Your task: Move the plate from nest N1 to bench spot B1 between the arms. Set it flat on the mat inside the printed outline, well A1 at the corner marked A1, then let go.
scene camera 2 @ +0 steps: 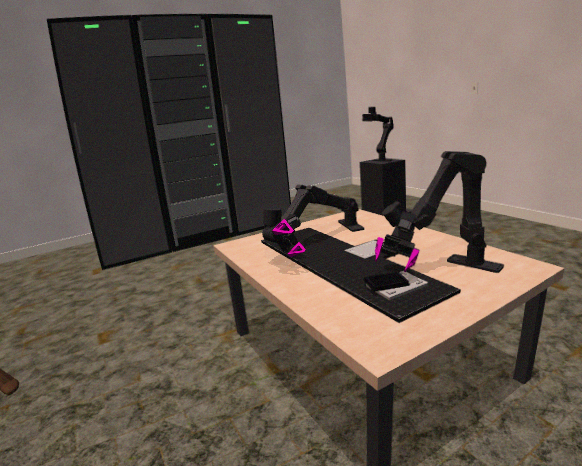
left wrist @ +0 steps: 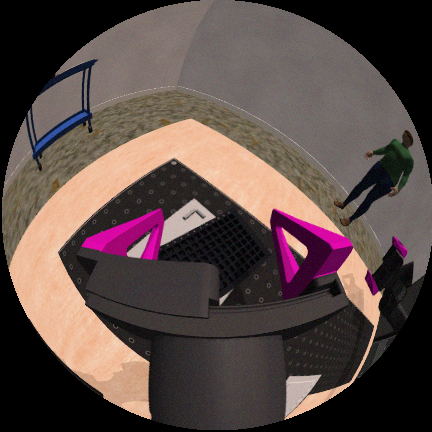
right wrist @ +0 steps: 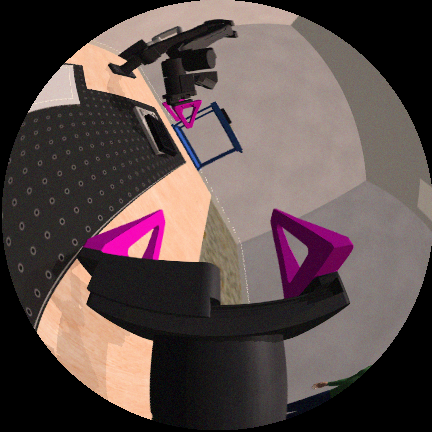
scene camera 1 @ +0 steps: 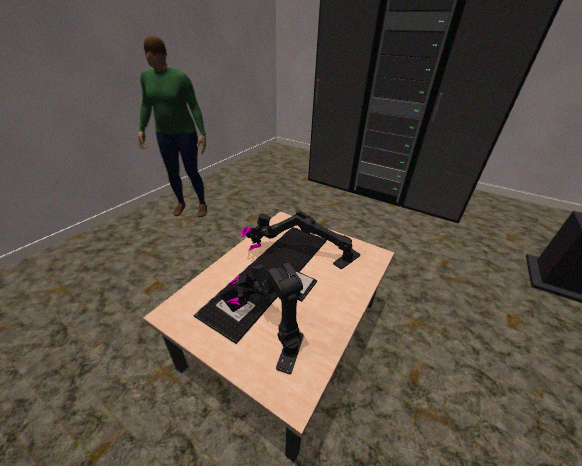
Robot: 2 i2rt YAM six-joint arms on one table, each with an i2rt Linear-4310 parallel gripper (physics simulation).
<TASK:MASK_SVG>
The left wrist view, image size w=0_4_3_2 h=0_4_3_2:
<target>my left gripper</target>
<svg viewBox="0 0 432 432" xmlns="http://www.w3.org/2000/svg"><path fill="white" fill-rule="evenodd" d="M84 240L75 255L77 261L90 276L85 286L88 294L84 304L116 326L134 335L151 340L148 370L149 412L152 420L173 426L203 430L232 430L256 427L284 420L286 377L282 340L297 336L321 324L349 305L346 293L336 272L353 248L349 239L275 208L271 211L269 223L278 264L282 300L241 305L219 305L219 270L216 266L206 262L157 260L164 224L160 208L89 236ZM282 228L307 248L307 255L299 267L287 245ZM152 228L140 258L127 256L127 247Z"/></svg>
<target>my right gripper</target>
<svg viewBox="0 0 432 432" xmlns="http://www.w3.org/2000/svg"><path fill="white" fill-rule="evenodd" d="M394 236L392 236L391 246L382 257L383 262L373 274L370 274L368 269L366 270L364 279L372 295L381 291L403 264L403 258L407 250Z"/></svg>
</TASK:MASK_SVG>
